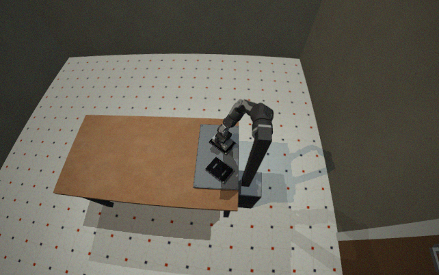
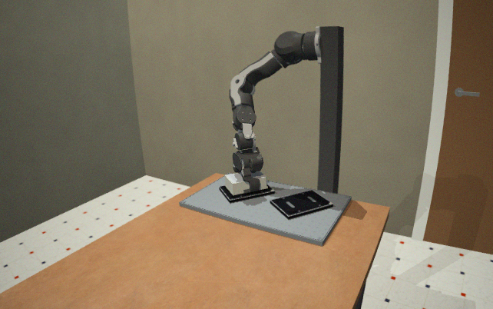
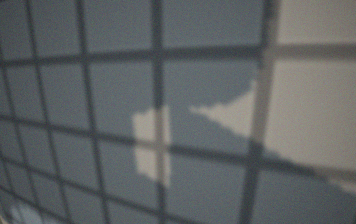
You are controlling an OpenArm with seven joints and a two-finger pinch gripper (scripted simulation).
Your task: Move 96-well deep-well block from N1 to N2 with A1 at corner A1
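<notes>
Now: the deep-well block 2 cm above my hand. From my hand the other things lie so: plate nest N1 (21 cm to the left, 2 cm below); A1 label (3 cm behind, 30 cm to the left, 1 cm below); plate nest N2 (2 cm below).
</notes>
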